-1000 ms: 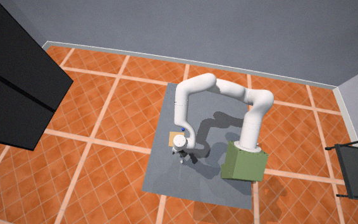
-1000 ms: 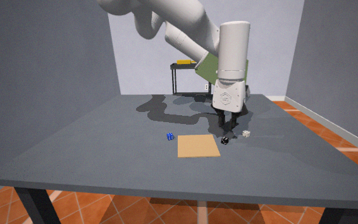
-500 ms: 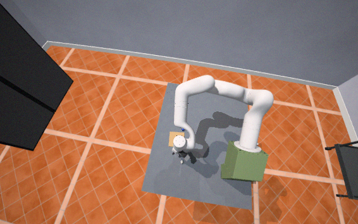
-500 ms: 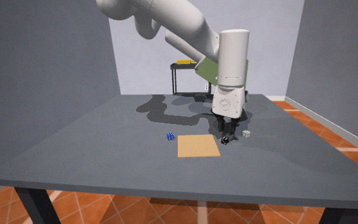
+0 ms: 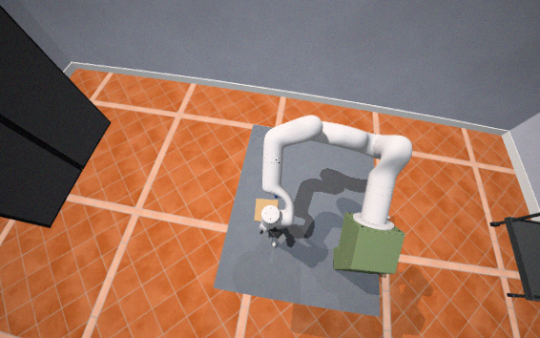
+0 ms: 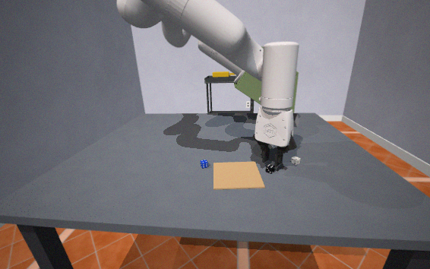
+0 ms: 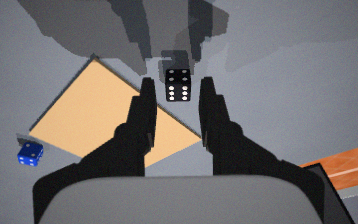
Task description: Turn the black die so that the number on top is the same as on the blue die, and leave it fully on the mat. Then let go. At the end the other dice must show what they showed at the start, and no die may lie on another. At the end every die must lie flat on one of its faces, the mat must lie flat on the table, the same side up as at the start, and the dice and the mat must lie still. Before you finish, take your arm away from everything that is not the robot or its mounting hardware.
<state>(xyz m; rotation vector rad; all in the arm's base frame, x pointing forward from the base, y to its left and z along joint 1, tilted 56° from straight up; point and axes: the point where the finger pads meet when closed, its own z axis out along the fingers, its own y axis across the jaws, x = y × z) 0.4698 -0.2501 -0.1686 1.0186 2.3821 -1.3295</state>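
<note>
Now: the black die 4 cm below my hand and 1 cm ahead of it. The rest, counted from my hand: tan mat: 11 cm to the right, 5 cm below, 1 cm ahead; white die: 9 cm to the left, 4 cm below, 4 cm behind; blue die: 21 cm to the right, 4 cm below, 4 cm behind.
</note>
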